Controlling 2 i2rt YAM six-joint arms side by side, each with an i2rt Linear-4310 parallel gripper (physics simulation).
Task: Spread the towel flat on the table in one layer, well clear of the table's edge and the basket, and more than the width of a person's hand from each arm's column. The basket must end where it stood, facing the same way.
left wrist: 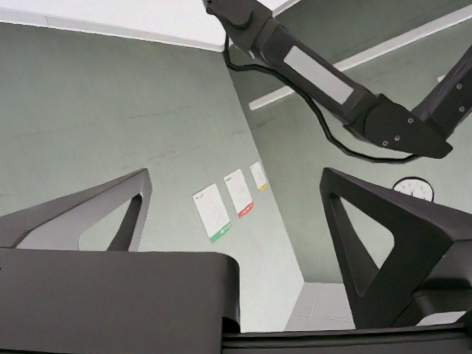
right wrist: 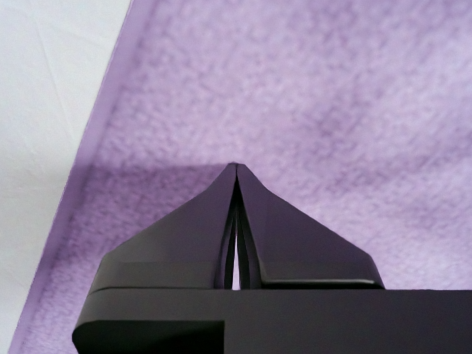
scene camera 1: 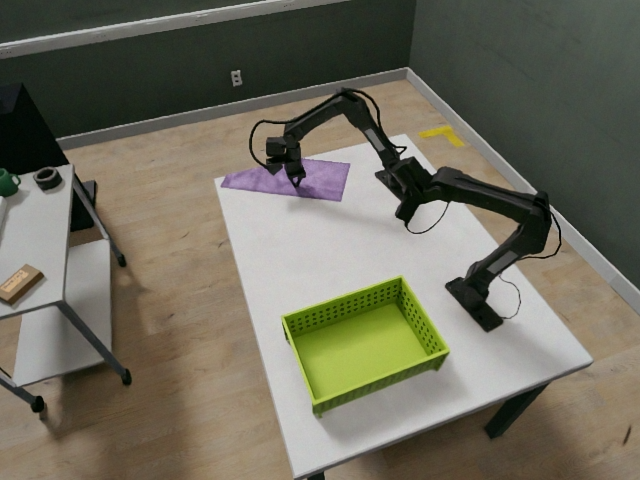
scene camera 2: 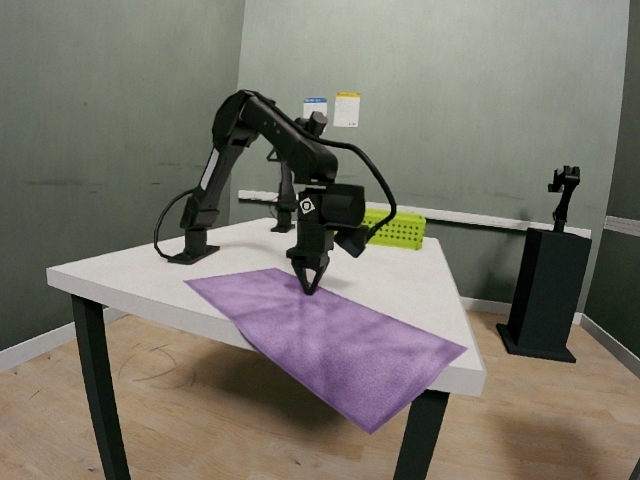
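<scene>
The purple towel (scene camera 1: 325,178) (scene camera 2: 351,356) (right wrist: 350,125) lies at the far end of the table in scene camera 1. In scene camera 2 part of it hangs over the near edge, and creases run from the fingertips. My right gripper (scene camera 1: 296,183) (scene camera 2: 309,292) (right wrist: 236,178) is shut on the towel, a little inside its inner long edge; the pinched cloth is hard to see. My left gripper (left wrist: 235,177) is open and empty, raised over the table, facing the walls. The green basket (scene camera 1: 379,384) (scene camera 2: 395,217) stands upright at the table's other end, apart from the towel.
The white table (scene camera 1: 289,258) (scene camera 2: 129,268) carries the right arm's base (scene camera 2: 196,248) and the left arm's base (scene camera 1: 473,304) (scene camera 2: 283,222) along one side. The right arm (left wrist: 320,75) crosses the left wrist view. A separate side table (scene camera 1: 41,222) stands at the left in scene camera 1.
</scene>
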